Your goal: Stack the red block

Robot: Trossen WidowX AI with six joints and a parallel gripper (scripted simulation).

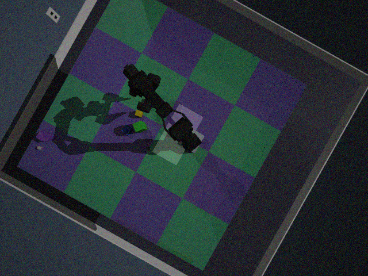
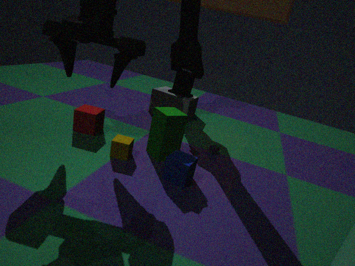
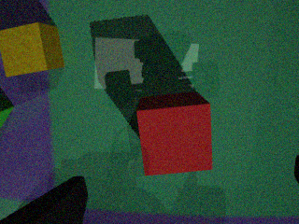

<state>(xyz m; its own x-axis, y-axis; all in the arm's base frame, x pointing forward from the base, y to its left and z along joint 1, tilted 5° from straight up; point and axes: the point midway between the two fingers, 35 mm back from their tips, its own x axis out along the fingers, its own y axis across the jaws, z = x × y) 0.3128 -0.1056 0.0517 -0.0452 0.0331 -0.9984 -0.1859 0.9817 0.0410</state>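
My gripper tip is 8 cm above the red block and 1 cm past it. Round my gripper tip: blue block (23 cm to the left, 9 cm below, 5 cm ahead); then small yellow block (11 cm to the left, 9 cm below, 4 cm ahead).
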